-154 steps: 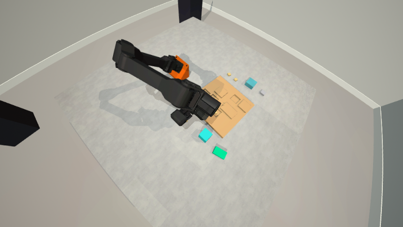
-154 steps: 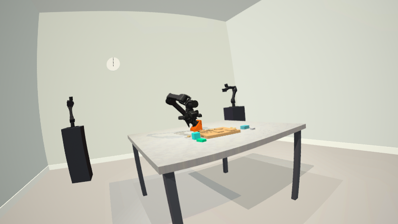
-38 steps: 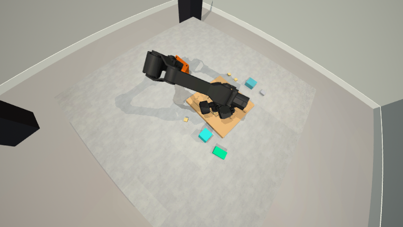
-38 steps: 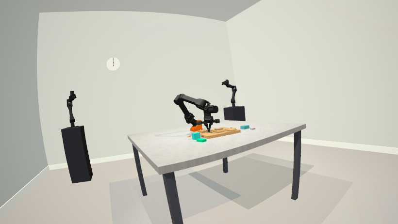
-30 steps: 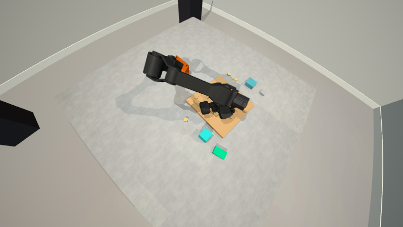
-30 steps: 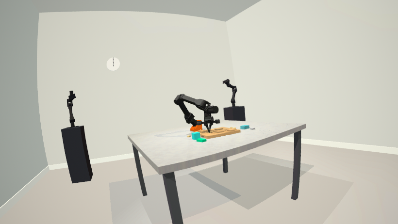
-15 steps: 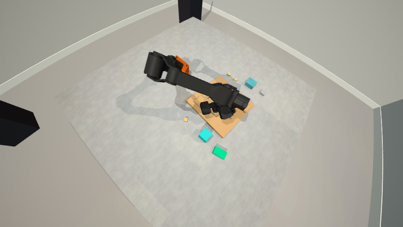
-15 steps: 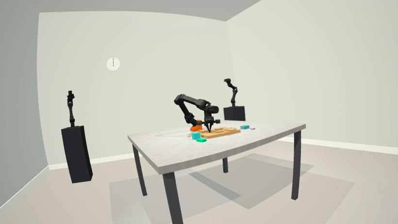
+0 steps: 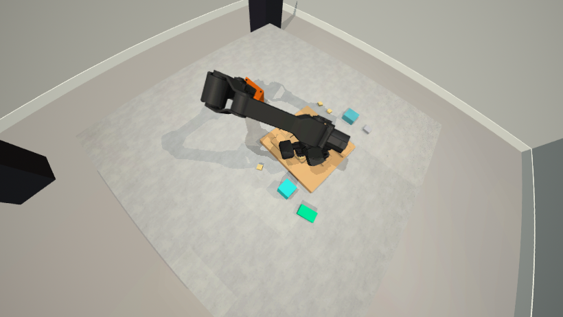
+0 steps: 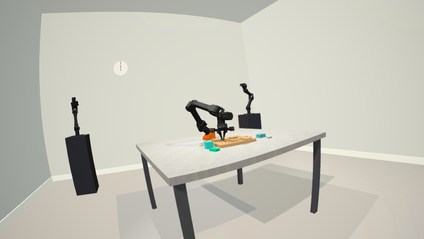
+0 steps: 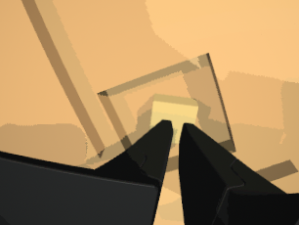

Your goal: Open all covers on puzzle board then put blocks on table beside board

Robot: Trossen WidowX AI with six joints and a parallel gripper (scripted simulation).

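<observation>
Now: gripper tip 140 mm to the left of the cyan block and 50 mm short of it. Also, from my gripper tip: green block (160 mm ahead, 150 mm to the right, 20 mm below); then small grey block (350 mm to the left, 140 mm ahead, 20 mm below).
</observation>
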